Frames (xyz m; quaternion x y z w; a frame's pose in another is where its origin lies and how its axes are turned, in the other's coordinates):
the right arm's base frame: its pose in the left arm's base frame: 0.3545 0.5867 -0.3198 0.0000 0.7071 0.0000 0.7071
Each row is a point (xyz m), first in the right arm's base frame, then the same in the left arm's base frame.
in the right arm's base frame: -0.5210 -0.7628 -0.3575
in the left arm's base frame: -0.0030 -0.1761 0.2012
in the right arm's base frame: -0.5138 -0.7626 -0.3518
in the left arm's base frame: 0.0027 -0.1759 0.1940
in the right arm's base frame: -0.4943 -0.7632 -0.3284
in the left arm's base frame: 0.0261 -0.1765 0.1745
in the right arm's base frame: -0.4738 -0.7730 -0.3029
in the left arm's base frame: 0.0516 -0.1863 0.1540
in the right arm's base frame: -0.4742 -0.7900 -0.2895
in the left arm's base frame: 0.0650 -0.2033 0.1544
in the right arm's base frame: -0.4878 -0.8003 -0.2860
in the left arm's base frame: 0.0685 -0.2136 0.1680
